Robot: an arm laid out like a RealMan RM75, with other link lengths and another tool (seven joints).
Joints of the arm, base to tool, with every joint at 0 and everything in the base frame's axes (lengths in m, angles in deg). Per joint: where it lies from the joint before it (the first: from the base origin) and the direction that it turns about. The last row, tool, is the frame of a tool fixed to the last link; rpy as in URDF.
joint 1: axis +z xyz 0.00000 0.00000 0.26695
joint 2: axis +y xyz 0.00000 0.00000 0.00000
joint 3: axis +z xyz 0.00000 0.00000 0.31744
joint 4: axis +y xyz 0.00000 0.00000 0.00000
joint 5: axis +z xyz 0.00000 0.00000 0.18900
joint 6: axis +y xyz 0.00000 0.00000 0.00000
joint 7: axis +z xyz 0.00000 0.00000 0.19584
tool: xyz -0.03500 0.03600 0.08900 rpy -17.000 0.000 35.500
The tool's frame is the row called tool.
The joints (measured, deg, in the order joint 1, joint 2, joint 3, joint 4, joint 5, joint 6, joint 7), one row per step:
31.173, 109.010, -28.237, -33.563, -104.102, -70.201, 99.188
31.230, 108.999, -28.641, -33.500, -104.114, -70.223, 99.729
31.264, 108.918, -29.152, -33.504, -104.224, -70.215, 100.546
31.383, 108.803, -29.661, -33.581, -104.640, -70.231, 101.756
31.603, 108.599, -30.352, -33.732, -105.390, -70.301, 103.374
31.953, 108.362, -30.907, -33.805, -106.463, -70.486, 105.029
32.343, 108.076, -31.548, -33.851, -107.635, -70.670, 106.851
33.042, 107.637, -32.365, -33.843, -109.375, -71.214, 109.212
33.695, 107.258, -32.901, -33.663, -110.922, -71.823, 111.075
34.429, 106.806, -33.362, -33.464, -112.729, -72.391, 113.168
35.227, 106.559, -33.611, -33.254, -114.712, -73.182, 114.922
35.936, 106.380, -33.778, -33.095, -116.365, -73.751, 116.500
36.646, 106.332, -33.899, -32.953, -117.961, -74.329, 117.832
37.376, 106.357, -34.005, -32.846, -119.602, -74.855, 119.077
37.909, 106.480, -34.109, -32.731, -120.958, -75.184, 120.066
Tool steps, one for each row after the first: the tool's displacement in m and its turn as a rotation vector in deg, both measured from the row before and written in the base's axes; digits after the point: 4 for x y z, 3 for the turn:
-0.0008, -0.0001, -0.0019, -0.490, 0.273, -0.122
-0.0001, -0.0001, -0.0017, -0.606, 0.254, -0.277
-0.0001, 0.0002, -0.0021, -0.839, 0.274, -0.428
-0.0002, 0.0003, -0.0030, -1.221, 0.146, -0.512
-0.0005, 0.0003, -0.0038, -1.412, 0.045, -0.500
-0.0002, 0.0004, -0.0040, -1.543, 0.000, -0.610
-0.0018, 0.0001, -0.0060, -2.295, -0.119, -0.559
-0.0016, -0.0004, -0.0054, -2.013, -0.077, -0.460
-0.0006, 0.0000, -0.0050, -2.061, -0.197, -0.720
-0.0017, -0.0012, -0.0068, -2.198, -0.248, -0.471
-0.0014, -0.0005, -0.0053, -1.734, -0.179, -0.539
-0.0019, -0.0009, -0.0060, -1.685, -0.208, -0.383
-0.0020, -0.0010, -0.0064, -1.652, -0.313, -0.350
-0.0009, -0.0013, -0.0061, -1.354, -0.271, -0.406

